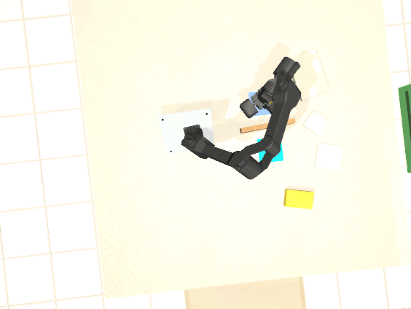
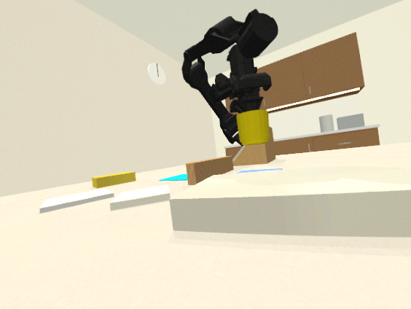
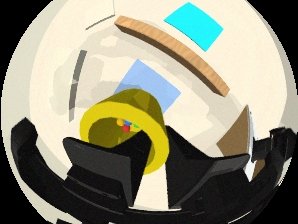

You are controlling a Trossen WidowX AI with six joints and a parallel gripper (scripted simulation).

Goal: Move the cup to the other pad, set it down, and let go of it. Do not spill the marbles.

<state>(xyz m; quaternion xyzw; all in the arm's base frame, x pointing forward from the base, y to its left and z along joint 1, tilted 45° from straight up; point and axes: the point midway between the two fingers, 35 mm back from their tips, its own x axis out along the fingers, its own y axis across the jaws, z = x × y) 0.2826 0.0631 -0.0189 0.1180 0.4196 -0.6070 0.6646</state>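
The cyan pad lies 2 cm ahead of my gripper tip, 19 cm to the right of it and 11 cm below it. Round my gripper tip: wooden bar (2 cm ahead, 9 cm to the right, 9 cm below); light blue pad (3 cm ahead, 1 cm to the left, 11 cm below); yellow cup (2 cm ahead, 1 cm to the left).
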